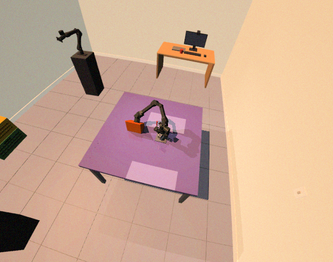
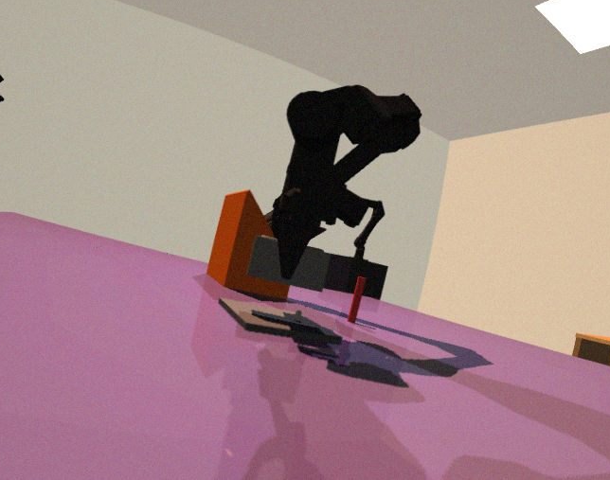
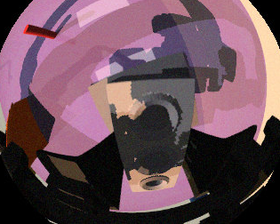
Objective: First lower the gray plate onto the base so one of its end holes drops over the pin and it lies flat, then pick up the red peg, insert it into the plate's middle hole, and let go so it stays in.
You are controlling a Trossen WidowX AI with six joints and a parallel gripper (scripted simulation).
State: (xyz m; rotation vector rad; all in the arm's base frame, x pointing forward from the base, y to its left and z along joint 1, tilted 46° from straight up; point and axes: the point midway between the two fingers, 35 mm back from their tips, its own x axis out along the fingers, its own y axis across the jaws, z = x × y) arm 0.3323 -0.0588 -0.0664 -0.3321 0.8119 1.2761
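Now: the base 50 mm below my gripper tip, 10 mm to the left of it and 10 mm ahead of it. From my gripper tip the other things lie so: gray plate: 30 mm above; then red peg: 190 mm to the left, 90 mm behind, 20 mm below.
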